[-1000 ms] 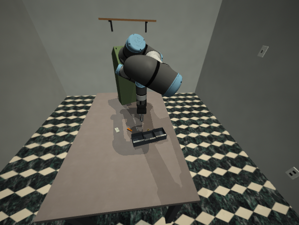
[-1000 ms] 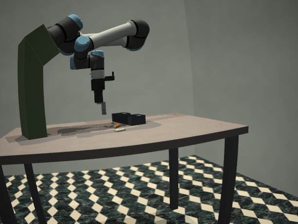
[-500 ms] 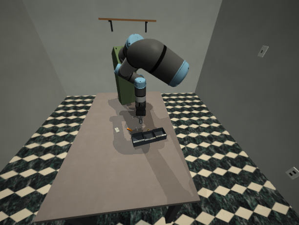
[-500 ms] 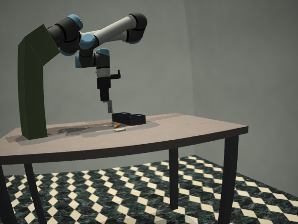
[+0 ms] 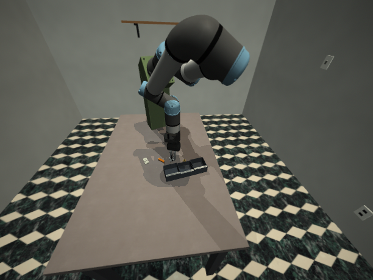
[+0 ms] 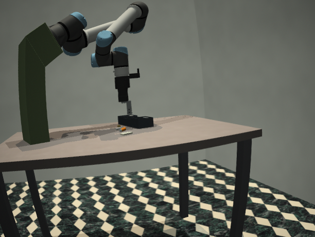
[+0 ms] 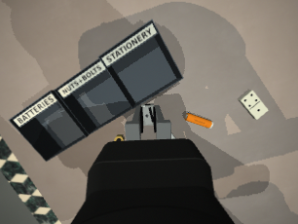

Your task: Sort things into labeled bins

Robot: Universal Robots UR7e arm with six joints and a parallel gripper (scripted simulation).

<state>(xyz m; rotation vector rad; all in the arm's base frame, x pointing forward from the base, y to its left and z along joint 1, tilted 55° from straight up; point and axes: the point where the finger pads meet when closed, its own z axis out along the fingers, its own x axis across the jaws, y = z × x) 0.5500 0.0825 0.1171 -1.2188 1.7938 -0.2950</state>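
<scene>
My gripper is now 8 cm above the grey bolt, 6 cm past it and 3 cm to the left of it. Also, from my hand: orange battery 8 cm to the right, 8 cm below, 5 cm behind; then brass nut 8 cm below, 7 cm to the left, 6 cm behind; then dark three-compartment bin row 8 cm to the left, 6 cm below, 3 cm ahead.
</scene>
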